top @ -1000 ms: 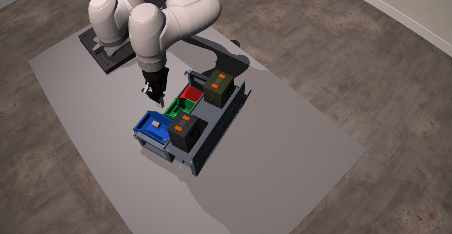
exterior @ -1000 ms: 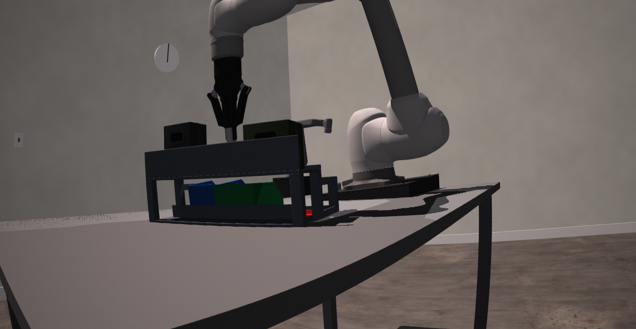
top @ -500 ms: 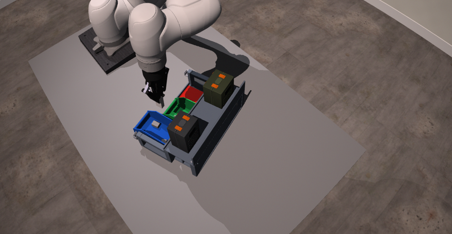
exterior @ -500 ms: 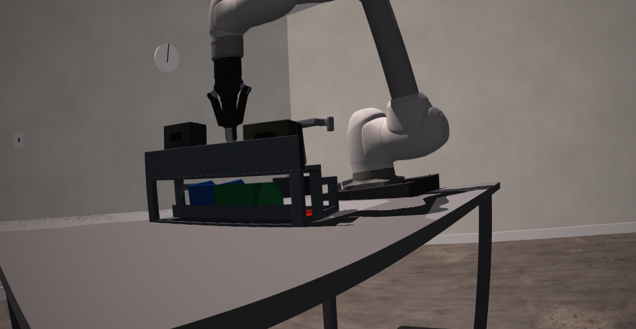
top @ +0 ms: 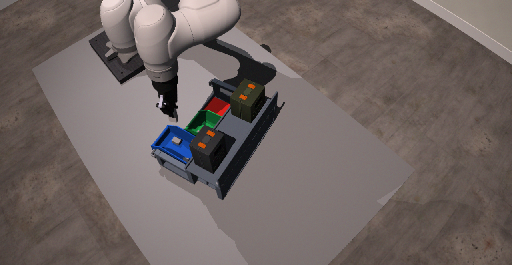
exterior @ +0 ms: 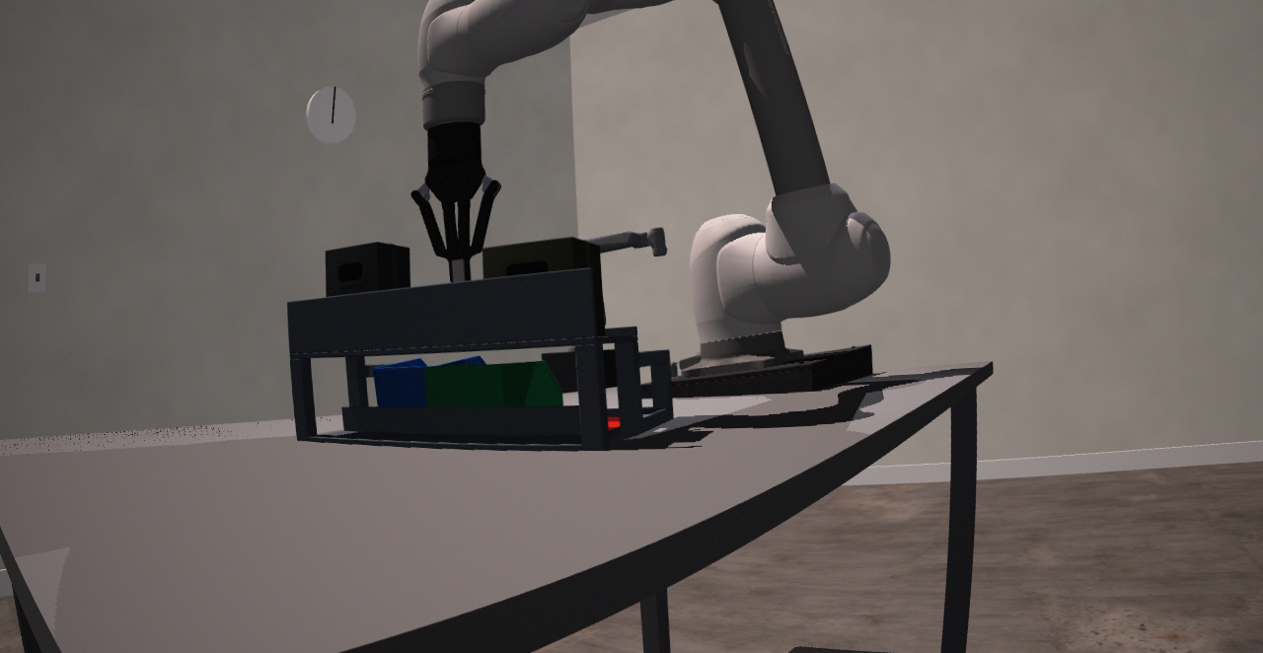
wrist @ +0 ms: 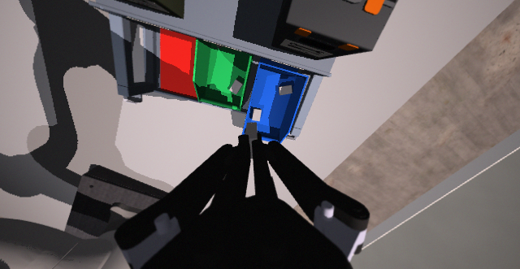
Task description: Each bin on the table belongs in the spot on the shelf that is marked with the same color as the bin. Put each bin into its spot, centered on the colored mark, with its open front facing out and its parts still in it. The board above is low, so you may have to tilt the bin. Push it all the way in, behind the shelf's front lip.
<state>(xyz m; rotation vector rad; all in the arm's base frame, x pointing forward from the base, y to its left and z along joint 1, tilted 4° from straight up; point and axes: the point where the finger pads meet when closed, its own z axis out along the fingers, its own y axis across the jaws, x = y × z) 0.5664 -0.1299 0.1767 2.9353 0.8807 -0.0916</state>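
The blue bin is 30 mm ahead of my hand, 30 mm to the right of it and 130 mm below it. Also, from my hand: olive case 110 mm ahead, 230 mm to the left, 40 mm below; black case 170 mm ahead, 10 mm to the left, 20 mm below; green bin 50 mm ahead, 100 mm to the left, 140 mm below.
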